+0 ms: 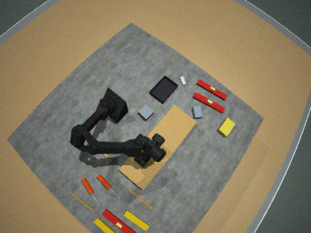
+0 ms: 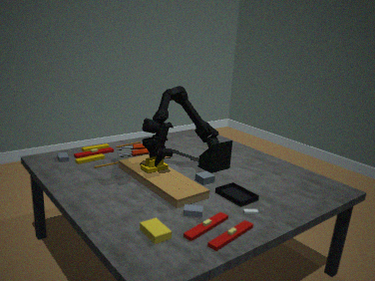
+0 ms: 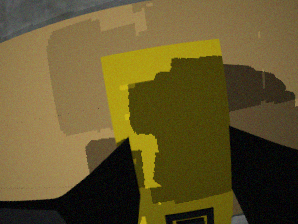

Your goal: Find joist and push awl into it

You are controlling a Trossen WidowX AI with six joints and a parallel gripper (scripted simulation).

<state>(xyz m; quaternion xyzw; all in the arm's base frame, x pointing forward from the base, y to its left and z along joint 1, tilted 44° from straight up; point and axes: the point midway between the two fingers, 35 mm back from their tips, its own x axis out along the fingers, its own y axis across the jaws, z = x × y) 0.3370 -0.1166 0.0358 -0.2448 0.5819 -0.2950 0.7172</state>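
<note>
Right now my gripper tip is 41 cm to the right of the black tray, 16 cm past it and 5 cm above it. From my gripper tip the other things lie so: yellow block 40 cm to the left, 33 cm ahead, 5 cm below; then awl 19 cm behind, 16 cm to the right, 6 cm below; then yellow stud finder 2 cm behind, 2 cm above.
</note>
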